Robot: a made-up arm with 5 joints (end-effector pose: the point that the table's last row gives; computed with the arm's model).
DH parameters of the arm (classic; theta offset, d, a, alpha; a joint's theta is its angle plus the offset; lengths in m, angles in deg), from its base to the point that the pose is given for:
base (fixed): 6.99 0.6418 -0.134 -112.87
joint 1: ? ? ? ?
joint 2: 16.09 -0.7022 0.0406 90
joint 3: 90 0.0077 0.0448 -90
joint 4: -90 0.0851 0.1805 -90
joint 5: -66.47 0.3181 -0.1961 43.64
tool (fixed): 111.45 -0.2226 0 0
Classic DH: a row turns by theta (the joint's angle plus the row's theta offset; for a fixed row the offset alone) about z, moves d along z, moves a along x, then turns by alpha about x.
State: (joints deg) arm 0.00 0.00 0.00 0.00 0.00
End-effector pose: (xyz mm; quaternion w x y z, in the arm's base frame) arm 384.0 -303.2 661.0 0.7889 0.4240 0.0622 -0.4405
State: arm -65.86 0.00 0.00 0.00 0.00
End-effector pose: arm 185.9 -129.5 1127.1 0.7603 0.6098 -0.2236 0.0115
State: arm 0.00 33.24 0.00 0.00 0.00
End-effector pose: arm 489.3 -303.2 809.8 0.7737 0.5323 -0.1661 -0.3009
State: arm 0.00 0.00 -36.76 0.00 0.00
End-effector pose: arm 473.8 -169.7 661.0 0.8875 0.3828 0.1927 -0.1693
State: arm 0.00 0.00 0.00 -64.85 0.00
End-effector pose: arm 384.0 7.1 658.7 0.4385 0.7809 0.2887 -0.3385
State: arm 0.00 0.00 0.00 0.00 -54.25
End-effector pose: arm 233.0 -303.2 491.3 0.6738 0.1765 0.4150 -0.5854
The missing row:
joint 1: 17.51 -0.8609 0.233 -156.14
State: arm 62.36 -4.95 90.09 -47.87 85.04
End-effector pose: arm 83.0 -175.1 643.7 0.4336 -0.1578 -0.7739 -0.4339
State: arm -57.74 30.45 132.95 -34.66 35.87
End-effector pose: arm 22.8 -51.1 898.7 0.4365 -0.7007 0.3723 0.4241
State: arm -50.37 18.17 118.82 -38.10 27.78
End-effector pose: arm 73.5 -121.8 875.2 0.2742 -0.7561 0.4275 0.4128
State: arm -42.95 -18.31 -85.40 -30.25 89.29
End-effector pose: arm 206.9 -30.2 1112.9 0.3858 0.8091 0.1951 0.3980
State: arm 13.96 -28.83 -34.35 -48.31 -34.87
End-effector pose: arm 22.2 28.8 533.3 0.3683 0.3141 0.8017 -0.3506
